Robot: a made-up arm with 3 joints. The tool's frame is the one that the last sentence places.
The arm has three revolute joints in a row. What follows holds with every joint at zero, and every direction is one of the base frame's. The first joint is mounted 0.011 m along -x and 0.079 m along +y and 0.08 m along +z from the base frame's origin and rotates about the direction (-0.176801, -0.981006, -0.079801). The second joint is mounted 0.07 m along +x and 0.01 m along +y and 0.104 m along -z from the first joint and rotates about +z. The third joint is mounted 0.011 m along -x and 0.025 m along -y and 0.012 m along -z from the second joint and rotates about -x. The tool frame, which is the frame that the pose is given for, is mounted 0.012 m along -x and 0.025 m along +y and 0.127 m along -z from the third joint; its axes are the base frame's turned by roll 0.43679, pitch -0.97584 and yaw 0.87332 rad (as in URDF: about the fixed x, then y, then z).
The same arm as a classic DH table. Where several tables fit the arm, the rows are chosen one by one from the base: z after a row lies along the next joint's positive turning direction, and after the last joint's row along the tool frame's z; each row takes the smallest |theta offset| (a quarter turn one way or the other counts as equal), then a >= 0, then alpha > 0; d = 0 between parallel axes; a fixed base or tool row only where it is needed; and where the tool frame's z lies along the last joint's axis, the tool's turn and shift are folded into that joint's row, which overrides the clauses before.
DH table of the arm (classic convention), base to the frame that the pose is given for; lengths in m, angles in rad. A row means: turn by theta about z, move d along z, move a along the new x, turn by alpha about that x. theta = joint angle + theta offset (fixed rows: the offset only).
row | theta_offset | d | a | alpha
base (fixed) | -0.1783 | 0.0739 | -0.0248 | 1.6507
joint 1 | 0 | -0.0984 | 0.0671 | -1.6507
joint 2 | -1.3925 | -0.1178 | 0.025 | 1.5708
joint 3 | -1.0306 | 0.0369 | 0.0961 | -1.4124
tool (fixed) | 2.7684 | -0.0879 | 0 | 0

